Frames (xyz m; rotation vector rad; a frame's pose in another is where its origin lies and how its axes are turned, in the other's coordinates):
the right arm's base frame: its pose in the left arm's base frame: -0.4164 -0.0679 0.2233 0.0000 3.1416 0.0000
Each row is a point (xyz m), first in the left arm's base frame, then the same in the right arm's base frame.
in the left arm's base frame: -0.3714 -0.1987 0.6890
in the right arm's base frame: -0.0450 -0.1308 -0.4657
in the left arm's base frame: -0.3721 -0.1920 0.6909
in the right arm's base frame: -0.0443 -0.1241 -0.4676
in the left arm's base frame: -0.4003 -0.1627 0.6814
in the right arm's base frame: -0.0161 -0.0948 -0.4581
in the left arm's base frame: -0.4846 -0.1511 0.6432
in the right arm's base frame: 0.0682 -0.0832 -0.4199
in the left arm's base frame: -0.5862 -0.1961 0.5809
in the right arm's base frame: 0.1698 -0.1282 -0.3576
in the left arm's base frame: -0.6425 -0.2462 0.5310
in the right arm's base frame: 0.2261 -0.1783 -0.3077
